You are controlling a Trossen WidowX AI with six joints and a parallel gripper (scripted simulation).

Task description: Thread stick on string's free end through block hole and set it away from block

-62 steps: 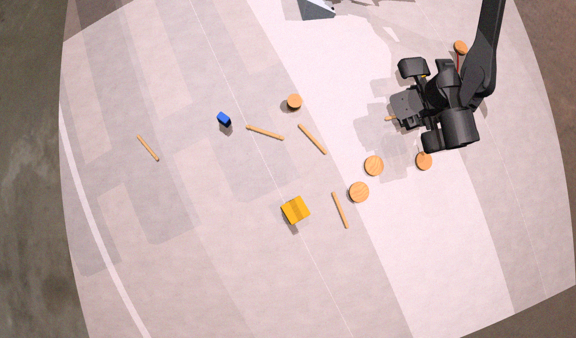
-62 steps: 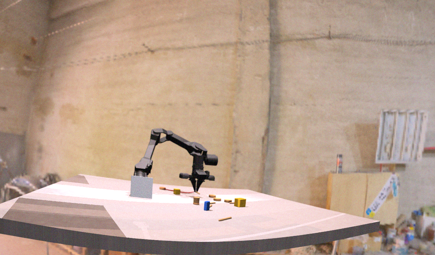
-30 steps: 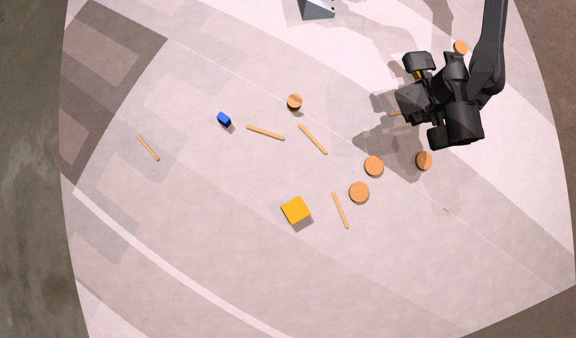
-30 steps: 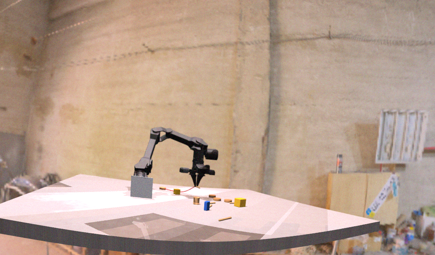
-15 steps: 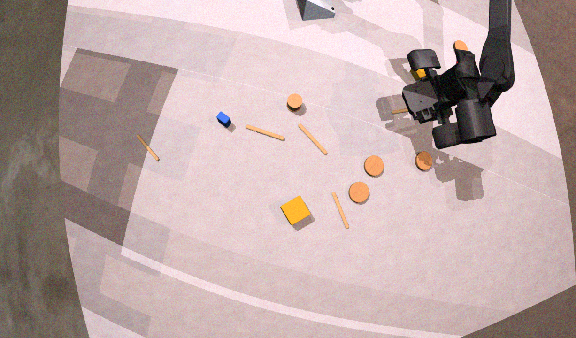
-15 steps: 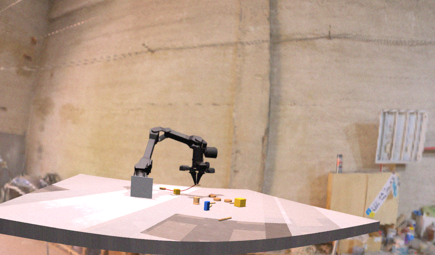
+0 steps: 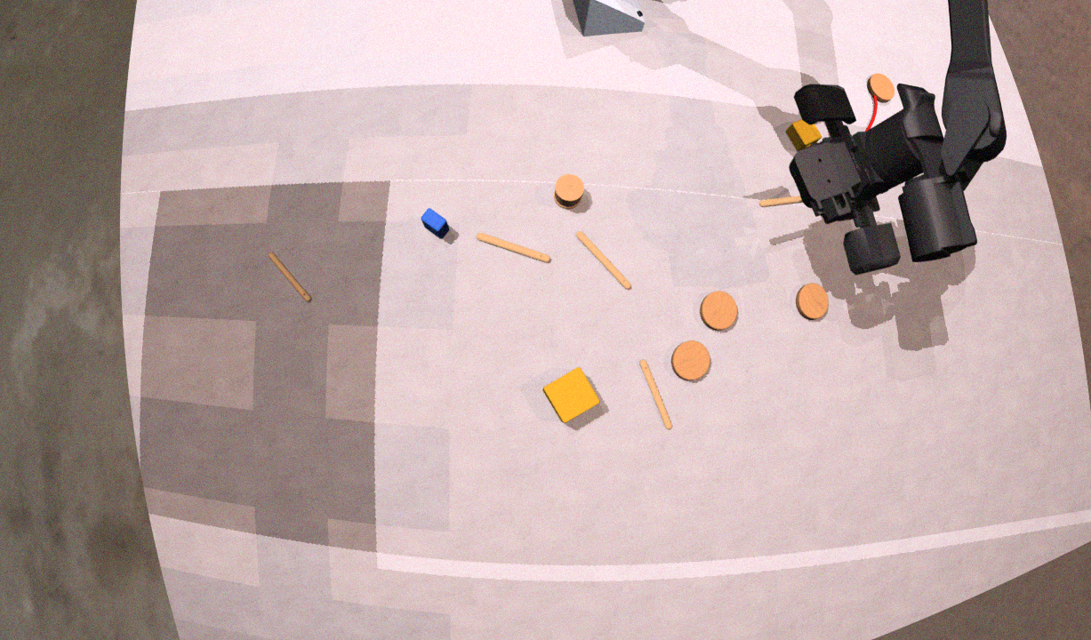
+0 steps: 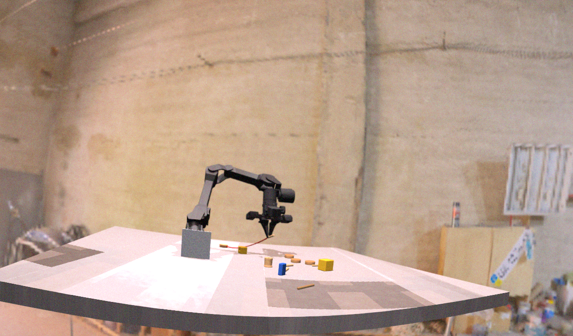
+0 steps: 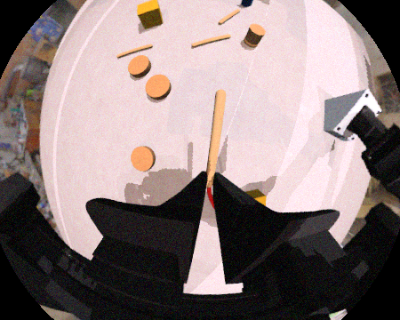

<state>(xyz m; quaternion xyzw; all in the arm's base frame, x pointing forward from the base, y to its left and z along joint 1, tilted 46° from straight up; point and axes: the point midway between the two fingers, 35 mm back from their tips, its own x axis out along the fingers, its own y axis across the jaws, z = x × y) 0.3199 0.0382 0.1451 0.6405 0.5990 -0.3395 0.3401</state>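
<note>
Now: gripper tip 22 cm to the right of the round wooden button, 14 cm past it and 8 cm above it. From my gripper tip the other things lie so: blue block (37 cm to the right, 7 cm behind, 6 cm below); short wooden cylinder (23 cm to the right, 7 cm below, 7 cm behind); thin wooden stick (1 cm to the right).
</note>
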